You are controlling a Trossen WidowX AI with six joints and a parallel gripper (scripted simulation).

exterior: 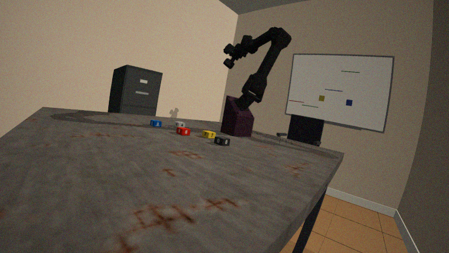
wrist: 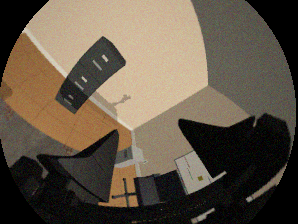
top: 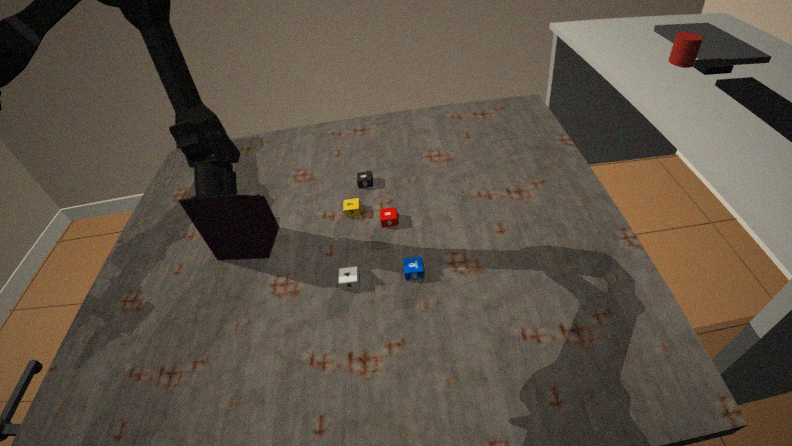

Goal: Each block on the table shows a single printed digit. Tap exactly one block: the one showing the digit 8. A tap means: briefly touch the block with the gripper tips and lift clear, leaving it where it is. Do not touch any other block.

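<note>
Now: the red block 52 cm ahead of my gripper tip, 43 cm below it and 34 cm to the left of it. Also, from my gripper tip: blue block (56 cm ahead, 43 cm below, 20 cm to the left); then white block (44 cm ahead, 43 cm below, 20 cm to the left); then yellow block (45 cm ahead, 43 cm below, 38 cm to the left).
</note>
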